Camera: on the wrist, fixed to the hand. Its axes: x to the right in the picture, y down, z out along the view.
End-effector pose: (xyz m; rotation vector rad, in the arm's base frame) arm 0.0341 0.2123 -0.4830 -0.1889 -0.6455 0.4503
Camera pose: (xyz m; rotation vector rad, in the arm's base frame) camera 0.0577 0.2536 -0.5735 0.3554 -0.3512 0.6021
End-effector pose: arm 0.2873 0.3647 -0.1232 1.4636 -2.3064 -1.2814
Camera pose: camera 0.2981 0.3351 -0.0260 -1.5691 2.6043 0.4388
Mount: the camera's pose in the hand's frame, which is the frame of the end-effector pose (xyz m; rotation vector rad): -0.0129 0.0562 -0.0844 0.6074 0.1383 -0.0059
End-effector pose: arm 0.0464 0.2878 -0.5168 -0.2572 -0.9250 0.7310
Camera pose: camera 0.0830 0.3288 -0.6030 0.2292 -0.5384 0.9404
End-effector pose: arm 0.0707 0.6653 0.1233 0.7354 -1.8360 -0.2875
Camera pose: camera 0.1309 0.7294 0.1754 1.1413 -1.7949 0.3306
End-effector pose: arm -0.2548 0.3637 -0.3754 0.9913 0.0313 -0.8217
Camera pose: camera -0.2008 0.4505 -0.3779 1.6200 -0.1030 -0.7811
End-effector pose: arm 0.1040 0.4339 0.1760 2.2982 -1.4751 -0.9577
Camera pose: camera 0.1145 0.4079 0.2743 -2.4189 1.6972 0.3228
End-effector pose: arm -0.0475 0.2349 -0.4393 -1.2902 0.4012 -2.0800
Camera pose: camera -0.0973 0.1953 -0.5193 -0.7881 -0.1754 -2.0712
